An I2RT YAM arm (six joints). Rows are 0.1 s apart.
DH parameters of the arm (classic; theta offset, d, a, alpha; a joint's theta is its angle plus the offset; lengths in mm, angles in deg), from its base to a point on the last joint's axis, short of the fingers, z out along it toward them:
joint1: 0 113.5 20 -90
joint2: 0 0 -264 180
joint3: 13.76 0 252.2 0
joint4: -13.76 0 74 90
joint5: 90 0 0 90
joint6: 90 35.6 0 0
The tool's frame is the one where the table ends.
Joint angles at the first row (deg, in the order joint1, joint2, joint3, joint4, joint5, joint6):
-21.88 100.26 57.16 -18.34 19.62 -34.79
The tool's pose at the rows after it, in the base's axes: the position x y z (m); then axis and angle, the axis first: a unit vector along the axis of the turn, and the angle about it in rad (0 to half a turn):
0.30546, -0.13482, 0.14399, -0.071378, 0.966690, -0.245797, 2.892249
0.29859, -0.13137, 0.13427, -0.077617, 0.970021, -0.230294, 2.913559
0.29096, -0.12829, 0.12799, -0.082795, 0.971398, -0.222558, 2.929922
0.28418, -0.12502, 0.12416, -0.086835, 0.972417, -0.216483, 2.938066
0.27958, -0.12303, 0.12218, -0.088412, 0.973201, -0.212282, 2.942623
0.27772, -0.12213, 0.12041, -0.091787, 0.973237, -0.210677, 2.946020
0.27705, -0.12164, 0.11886, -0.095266, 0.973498, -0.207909, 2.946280
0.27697, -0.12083, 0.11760, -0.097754, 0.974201, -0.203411, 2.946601
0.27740, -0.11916, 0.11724, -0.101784, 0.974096, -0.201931, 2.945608
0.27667, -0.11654, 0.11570, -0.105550, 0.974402, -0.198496, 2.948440
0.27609, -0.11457, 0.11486, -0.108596, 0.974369, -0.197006, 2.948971
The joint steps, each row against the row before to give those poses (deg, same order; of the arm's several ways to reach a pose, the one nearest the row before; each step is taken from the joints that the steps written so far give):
0.00 0.86 -1.35 0.01 -1.20 0.11
0.00 0.14 -1.97 0.14 -1.08 -0.13
-0.05 -0.49 -2.07 0.34 -0.44 -0.35
0.04 -0.77 -1.84 0.34 -0.45 -0.21
-0.01 -0.59 -1.18 0.11 -0.32 -0.06
0.02 -0.09 -0.56 0.25 -0.13 -0.32
0.00 0.09 -0.29 0.25 -0.34 -0.32
0.08 0.17 -0.08 -0.04 -0.46 -0.06
0.31 0.01 -0.07 0.02 -0.15 -0.13
0.39 0.00 -0.36 -0.04 -0.20 0.05
0.30 -0.09 -0.32 0.08 -0.08 -0.02

